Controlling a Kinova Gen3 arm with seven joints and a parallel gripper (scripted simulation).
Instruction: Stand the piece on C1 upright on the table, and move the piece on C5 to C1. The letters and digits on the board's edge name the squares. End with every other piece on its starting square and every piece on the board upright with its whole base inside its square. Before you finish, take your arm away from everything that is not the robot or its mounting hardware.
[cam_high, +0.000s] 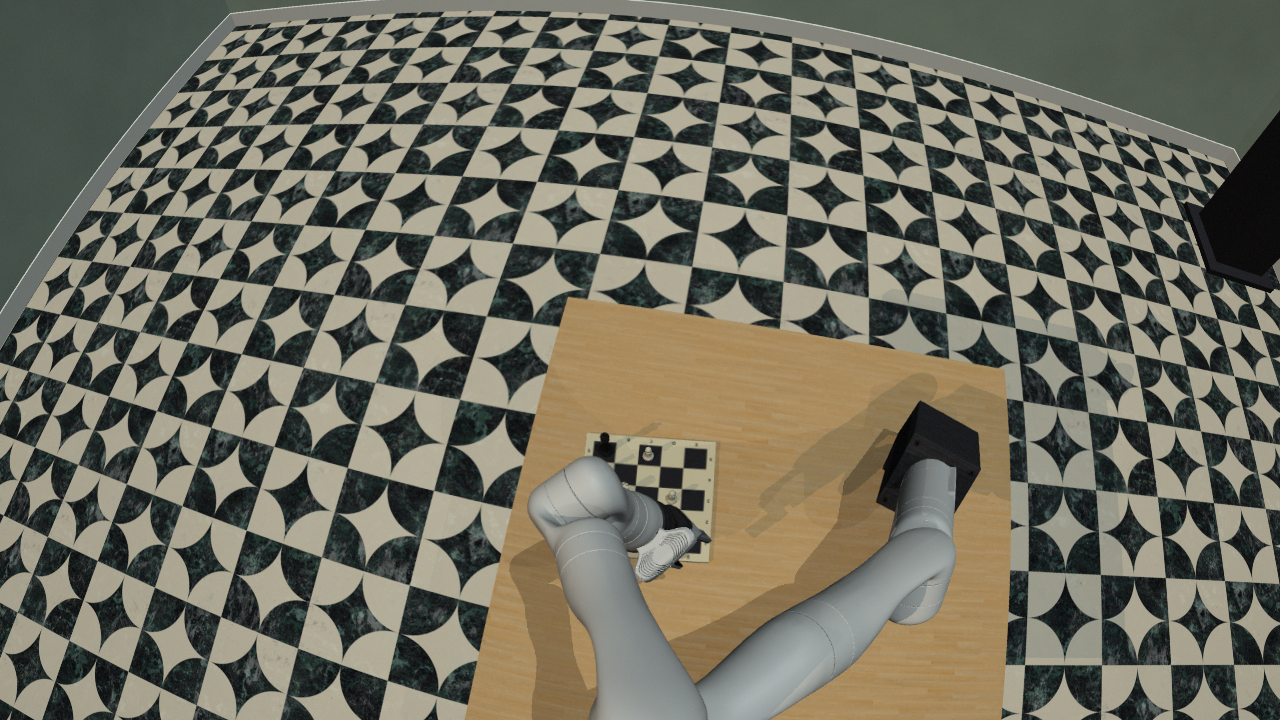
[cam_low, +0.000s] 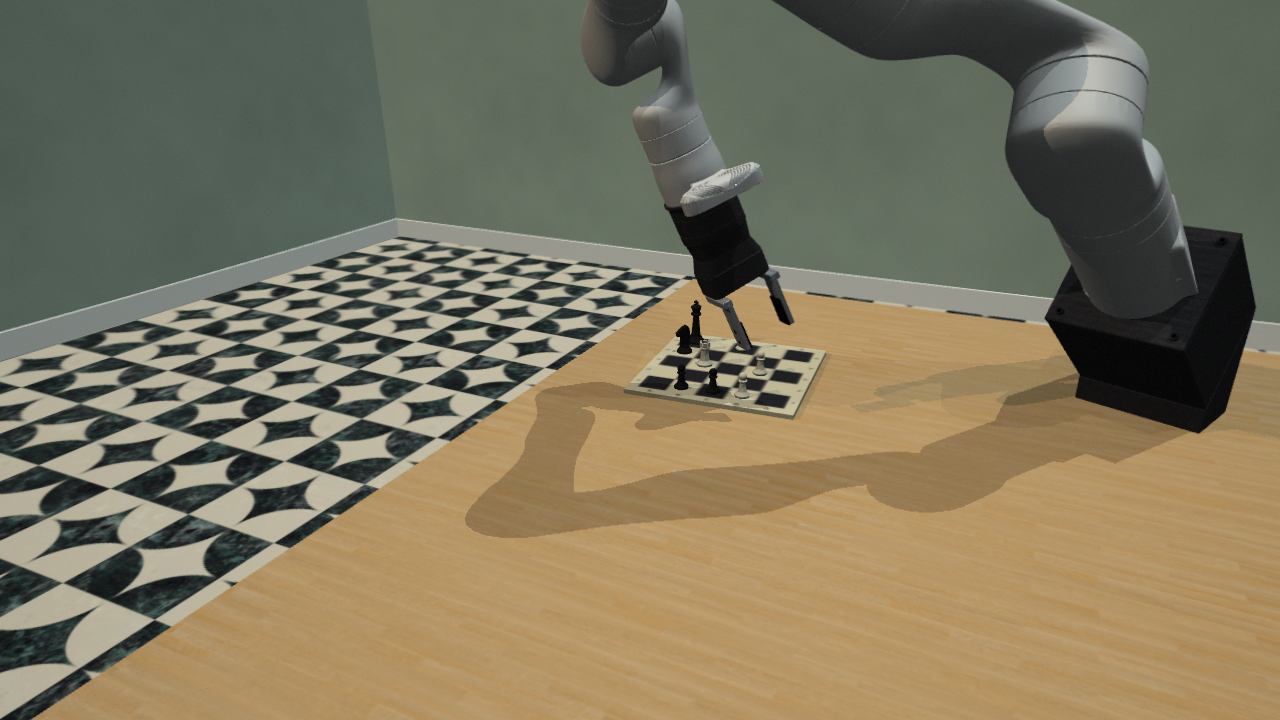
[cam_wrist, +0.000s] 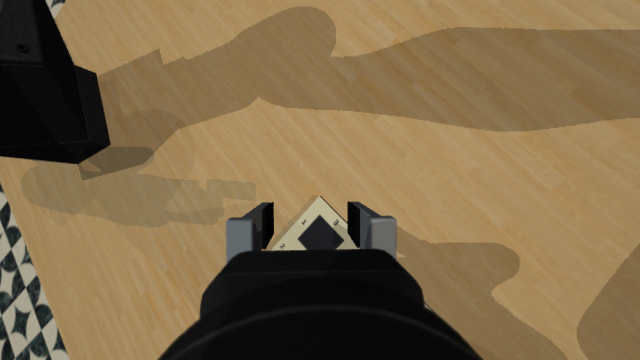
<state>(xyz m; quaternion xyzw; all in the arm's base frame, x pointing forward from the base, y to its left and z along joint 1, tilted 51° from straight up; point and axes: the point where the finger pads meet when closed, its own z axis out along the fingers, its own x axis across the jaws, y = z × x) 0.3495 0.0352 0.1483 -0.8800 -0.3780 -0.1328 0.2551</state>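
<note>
Right now my hand is 120 mm above the chessboard, 110 mm to the left of it and 80 mm short of it. Round my hand: black knight (170 mm ahead, 140 mm to the right, 100 mm below); then black king (180 mm to the right, 170 mm ahead, 90 mm below).
</note>
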